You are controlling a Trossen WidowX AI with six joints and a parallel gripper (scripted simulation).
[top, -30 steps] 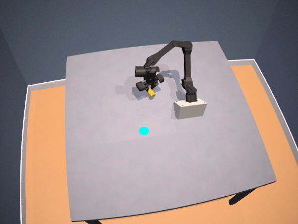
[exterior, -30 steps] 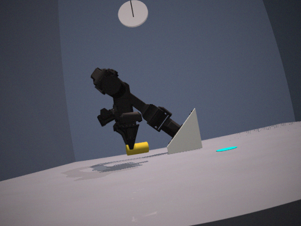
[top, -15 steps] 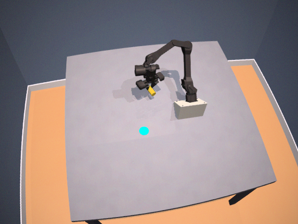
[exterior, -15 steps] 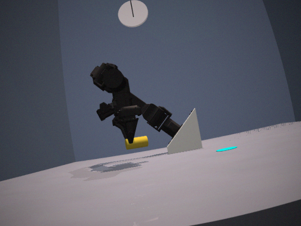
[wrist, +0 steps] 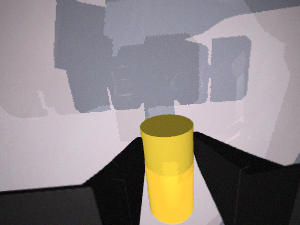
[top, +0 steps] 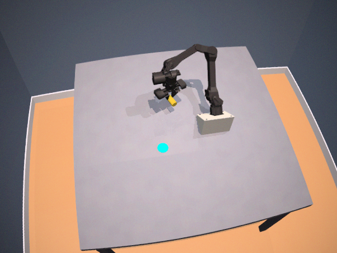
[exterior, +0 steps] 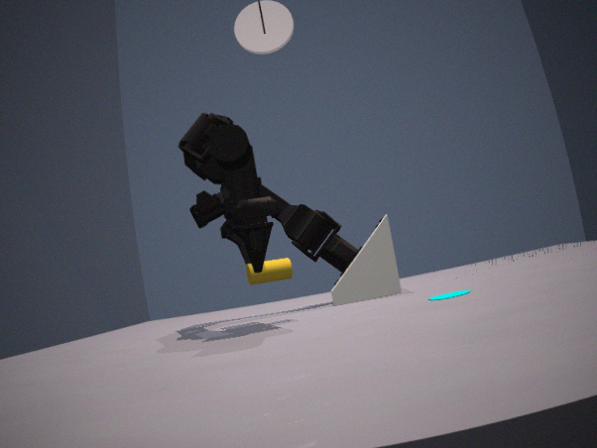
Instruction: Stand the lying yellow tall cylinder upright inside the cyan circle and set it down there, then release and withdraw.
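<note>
Right now the cyan circle is 26 cm to the left of my gripper tip, 13 cm ahead of it and 8 cm below it. Also, from my gripper tip: yellow tall cylinder 2 cm to the left.
</note>
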